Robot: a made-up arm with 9 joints.
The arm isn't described. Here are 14 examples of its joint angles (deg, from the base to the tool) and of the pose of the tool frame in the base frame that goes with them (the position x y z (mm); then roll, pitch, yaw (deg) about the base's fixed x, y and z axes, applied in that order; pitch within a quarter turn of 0, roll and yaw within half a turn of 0).
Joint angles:
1: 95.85 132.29 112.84 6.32 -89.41 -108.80 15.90 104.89 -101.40
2: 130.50 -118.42 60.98 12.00 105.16 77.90 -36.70 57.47 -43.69
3: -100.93 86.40 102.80 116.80 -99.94 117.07 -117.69 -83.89 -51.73
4: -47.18 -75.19 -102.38 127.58 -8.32 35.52 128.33 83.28 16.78
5: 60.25 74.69 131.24 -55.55 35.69 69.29 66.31 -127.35 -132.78
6: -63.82 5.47 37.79 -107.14 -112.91 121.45 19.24 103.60 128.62
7: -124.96 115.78 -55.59 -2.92 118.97 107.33 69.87 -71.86 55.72
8: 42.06 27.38 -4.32 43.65 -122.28 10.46 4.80 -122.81 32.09
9: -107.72 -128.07 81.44 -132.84 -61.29 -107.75 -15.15 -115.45 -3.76
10: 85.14 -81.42 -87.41 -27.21 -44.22 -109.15 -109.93 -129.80 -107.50
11: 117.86 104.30 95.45 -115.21 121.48 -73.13 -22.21 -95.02 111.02
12: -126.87 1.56 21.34 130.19 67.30 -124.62 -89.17 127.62 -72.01
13: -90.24 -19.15 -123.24 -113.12 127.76 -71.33 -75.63 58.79 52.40
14: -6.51 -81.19 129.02 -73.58 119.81 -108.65 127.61 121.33 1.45
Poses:
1: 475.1 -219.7 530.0 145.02 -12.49 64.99
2: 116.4 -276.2 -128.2 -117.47 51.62 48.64
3: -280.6 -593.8 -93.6 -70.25 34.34 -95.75
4: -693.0 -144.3 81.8 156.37 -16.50 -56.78
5: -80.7 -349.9 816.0 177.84 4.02 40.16
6: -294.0 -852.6 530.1 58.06 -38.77 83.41
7: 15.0 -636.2 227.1 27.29 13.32 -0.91
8: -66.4 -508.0 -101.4 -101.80 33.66 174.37
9: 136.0 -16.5 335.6 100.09 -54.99 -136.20
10: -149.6 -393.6 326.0 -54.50 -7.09 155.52
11: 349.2 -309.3 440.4 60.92 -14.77 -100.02
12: -281.6 -305.5 -79.1 -86.20 -12.40 130.88
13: 68.6 -192.4 -55.2 -21.81 33.19 -115.76
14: -9.9 -492.7 -332.0 -67.59 -29.77 101.18
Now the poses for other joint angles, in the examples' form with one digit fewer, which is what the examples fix.
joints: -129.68 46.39 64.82 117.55 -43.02 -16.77 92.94 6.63 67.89
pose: -504 302 236 13.7 -15.3 -61.7
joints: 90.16 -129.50 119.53 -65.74 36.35 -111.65 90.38 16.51 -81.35
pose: -88 -357 389 111.4 -63.4 -125.9
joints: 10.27 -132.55 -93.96 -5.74 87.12 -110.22 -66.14 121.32 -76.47
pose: 193 -98 247 95.9 -20.3 133.6
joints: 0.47 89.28 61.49 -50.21 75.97 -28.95 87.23 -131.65 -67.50
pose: -618 -503 345 9.6 45.1 61.4
